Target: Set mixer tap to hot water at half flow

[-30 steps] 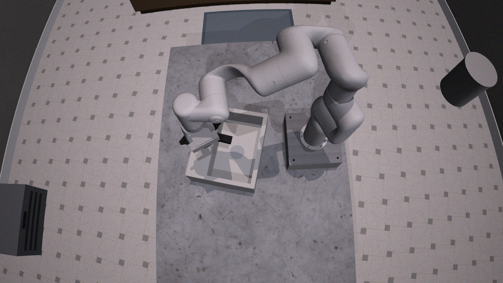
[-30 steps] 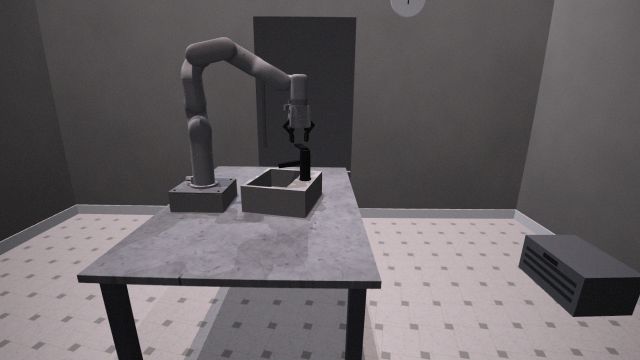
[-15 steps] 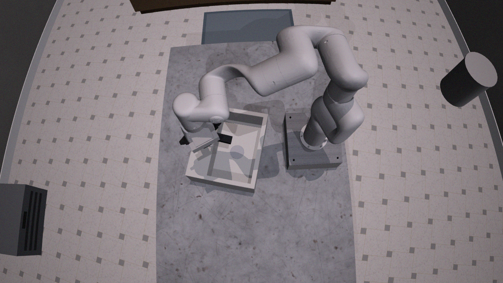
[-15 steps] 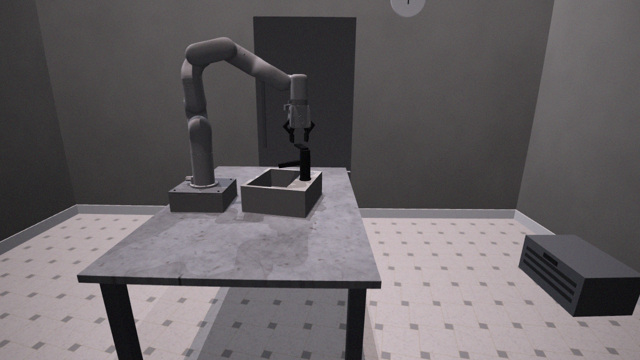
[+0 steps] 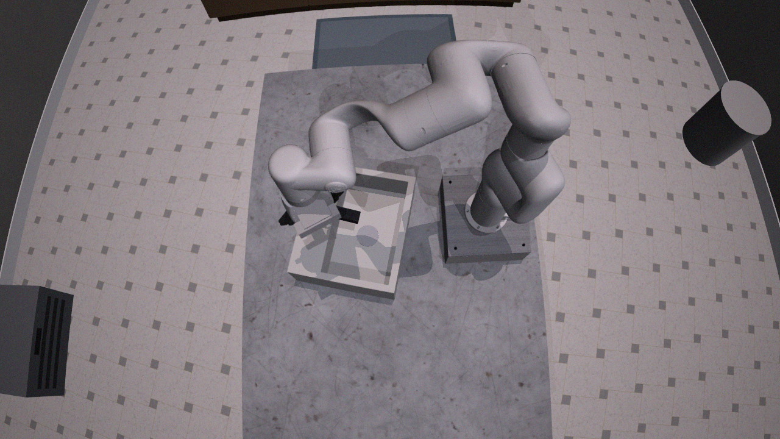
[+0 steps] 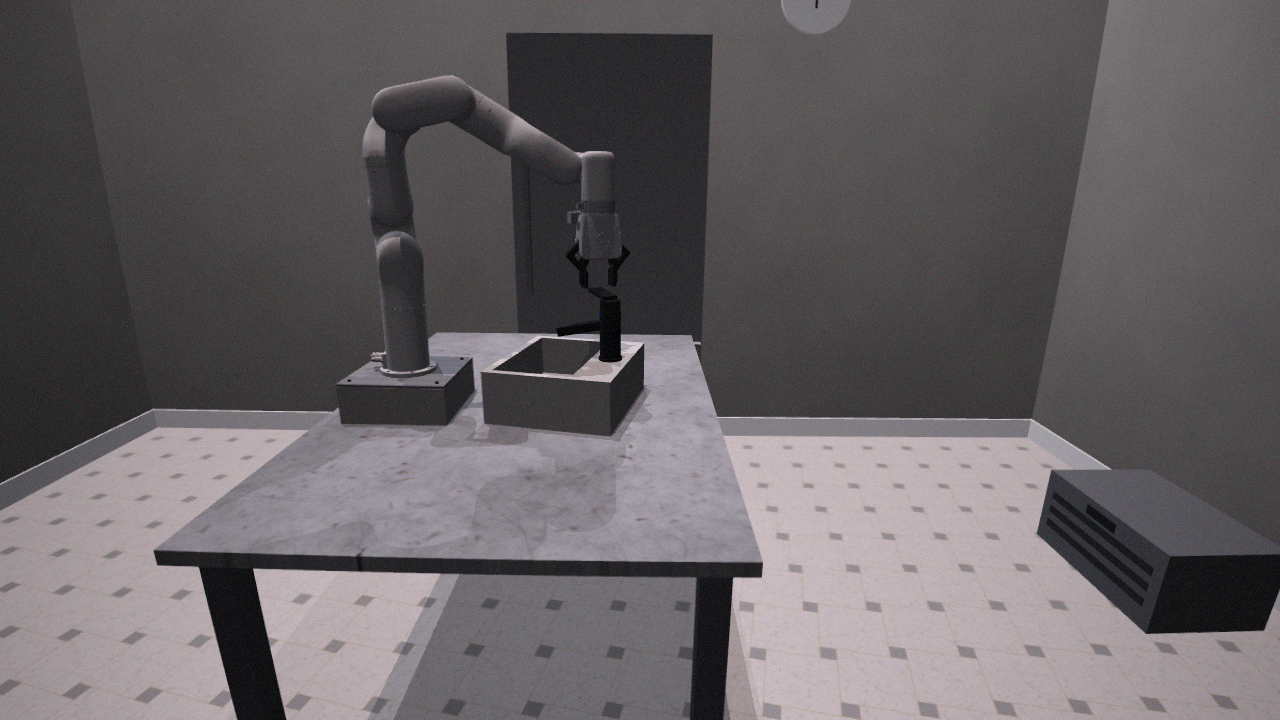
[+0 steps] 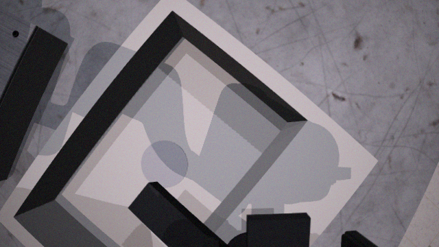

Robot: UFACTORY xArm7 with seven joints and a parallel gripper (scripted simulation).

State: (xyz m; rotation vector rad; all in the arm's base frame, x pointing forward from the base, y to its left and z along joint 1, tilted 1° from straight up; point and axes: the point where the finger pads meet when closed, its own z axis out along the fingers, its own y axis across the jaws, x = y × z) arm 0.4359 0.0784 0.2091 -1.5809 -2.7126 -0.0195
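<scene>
Now: hand 1 cm short of the lever, 2 cm to the left of it and 3 cm above it. Round my hand: black mixer tap (1 cm ahead, 4 cm to the right, 7 cm below); grey sink block (8 cm behind, 4 cm to the right, 26 cm below).
</scene>
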